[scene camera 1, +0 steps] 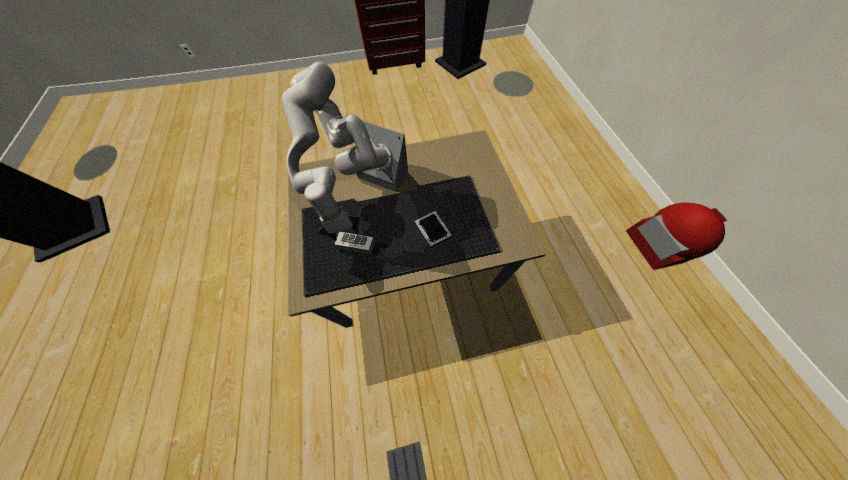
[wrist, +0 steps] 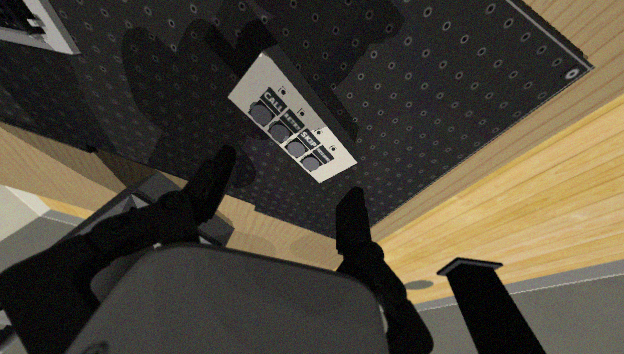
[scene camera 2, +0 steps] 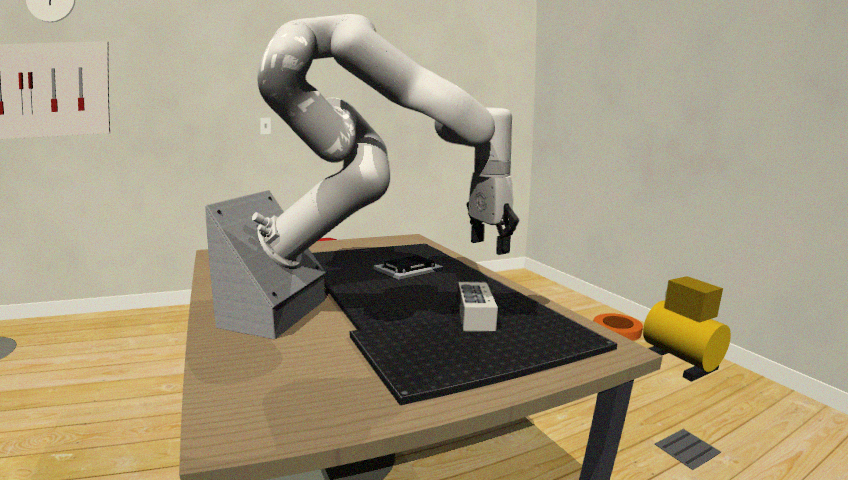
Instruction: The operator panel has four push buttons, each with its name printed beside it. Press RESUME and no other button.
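Where they show: gripper, between the fingertips: (scene camera 1: 346, 234) (wrist: 293, 179) (scene camera 2: 489, 247); arm's base, origin of its link: (scene camera 1: 380, 156) (wrist: 128, 264) (scene camera 2: 278, 244).
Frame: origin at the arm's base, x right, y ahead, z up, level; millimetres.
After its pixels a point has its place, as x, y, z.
The white operator panel (scene camera 1: 357, 246) @[344, 319, -94] (scene camera 2: 479, 318) @[399, 221, -119] (wrist: 260, 75) @[305, 345, -94] stands on the black mat. In the wrist view its row has the CALL button (wrist: 261, 114) @[300, 304, -91], a second button (wrist: 279, 131) @[320, 284, -91] with a blurred label, the SKIP button (wrist: 296, 148) @[341, 261, -91] and an end button (wrist: 311, 163) @[362, 239, -91] farthest from CALL. The end button's label is small and blurred; it looks like RESUME, but I cannot read it surely. My gripper (scene camera 1: 340, 228) @[358, 301, 10] (scene camera 2: 490, 245) @[358, 301, 10] (wrist: 293, 179) @[358, 301, 10] is open and empty. It hangs fingers down, well above the panel's height and apart from it.
A grey-framed tray (scene camera 1: 418, 229) (scene camera 2: 395, 274) @[22, 348, -136] (wrist: 64, 44) @[40, 354, -135] with a dark inside lies on the black mat (scene camera 1: 321, 276) @[551, 324, -146] (scene camera 2: 428, 368) @[433, 27, -147] (wrist: 425, 115) @[510, 297, -147], apart from the panel. The arm's grey slanted base (scene camera 2: 243, 285) @[69, -129, -52] stands at the table's (scene camera 2: 238, 386) @[251, -244, -160] edge.
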